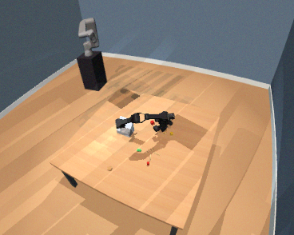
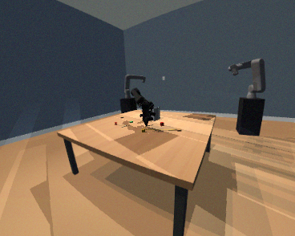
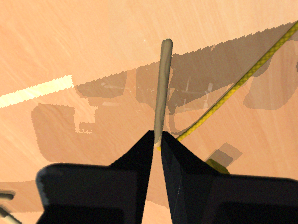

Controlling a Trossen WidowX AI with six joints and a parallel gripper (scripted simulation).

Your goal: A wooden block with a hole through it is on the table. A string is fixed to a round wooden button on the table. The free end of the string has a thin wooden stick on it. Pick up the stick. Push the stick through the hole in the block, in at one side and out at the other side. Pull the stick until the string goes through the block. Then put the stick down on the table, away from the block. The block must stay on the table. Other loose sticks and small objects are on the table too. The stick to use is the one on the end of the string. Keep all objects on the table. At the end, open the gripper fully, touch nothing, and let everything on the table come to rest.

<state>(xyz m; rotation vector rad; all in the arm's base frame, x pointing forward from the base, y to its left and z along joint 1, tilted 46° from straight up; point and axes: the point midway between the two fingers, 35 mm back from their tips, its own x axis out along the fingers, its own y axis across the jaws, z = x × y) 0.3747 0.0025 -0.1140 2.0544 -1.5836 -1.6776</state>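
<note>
My gripper tip is 140 mm past the red block, 100 mm to the right of it and 10 mm above it. Round my gripper tip: green piece 260 mm to the right, 140 mm behind, 20 mm below; thin wooden stick 10 mm to the left, 10 mm behind; yellow cube 80 mm ahead, 10 mm to the left, 10 mm below.
</note>
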